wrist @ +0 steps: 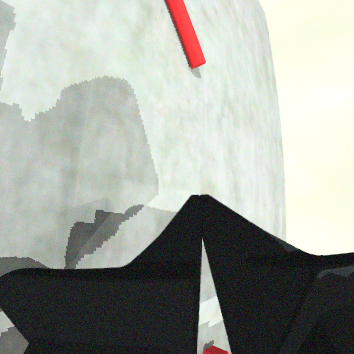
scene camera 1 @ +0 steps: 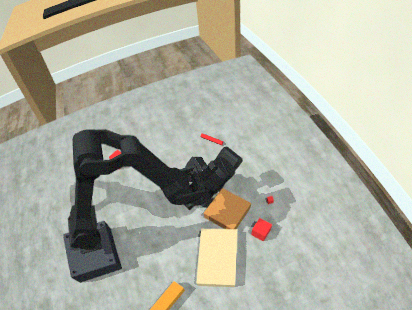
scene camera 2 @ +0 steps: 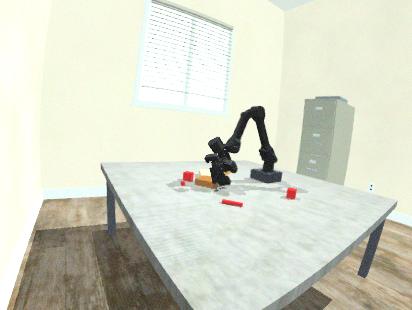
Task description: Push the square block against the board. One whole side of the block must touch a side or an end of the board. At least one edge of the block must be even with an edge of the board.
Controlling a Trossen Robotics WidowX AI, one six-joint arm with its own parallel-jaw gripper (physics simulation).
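Places are measured from the arm's base along level axes (x left, y ahead, z down), in millimetres.
Pixels of known places: gripper, between the fingertips: (wrist: 198, 202) (scene camera 2: 213, 183); arm's base, origin of its link: (scene camera 1: 89, 241) (scene camera 2: 268, 171).
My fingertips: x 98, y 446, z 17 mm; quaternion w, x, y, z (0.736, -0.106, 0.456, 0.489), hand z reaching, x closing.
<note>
Ahead of a thing's pixels: the offset from my fingertips to its top centre. "spot": to the spot under its first point.
The square block @(dz +10, dx -118, dy -43 mm) (scene camera 1: 227, 210) (scene camera 2: 204, 182) is orange-brown and lies flat, turned at an angle to the cream board @(dz +10, dx -243, dy -120 mm) (scene camera 1: 217, 257) (scene camera 2: 204, 172). In scene camera 1 one corner of the block is at or very near the right part of the board's upper end, and a wedge-shaped gap opens toward the left. Whether they touch is unclear. My gripper (scene camera 1: 191, 206) (scene camera 2: 220, 187) (wrist: 198, 202) is shut and empty, pointing down low beside the block's upper-left side. The arm hides part of the block. Neither block nor board can be made out in the wrist view.
A red cube @(dz +0, dx -214, dy +20 mm) (scene camera 1: 261, 229) (scene camera 2: 188, 176) and a tiny red cube @(dz +24, dx -132, dy +87 mm) (scene camera 1: 270, 200) (scene camera 2: 183, 183) lie right of the block. A red stick @(dz +26, dx +157, dy +11 mm) (scene camera 1: 212, 139) (scene camera 2: 232, 203) (wrist: 186, 35) lies beyond the gripper. Another red cube @(dz +0, dx +188, dy -314 mm) (scene camera 1: 115, 155) (scene camera 2: 291, 193) is behind the arm. An orange bar @(spot: dz +9, dx -310, dy -277 mm) (scene camera 1: 168, 297) lies near the board.
</note>
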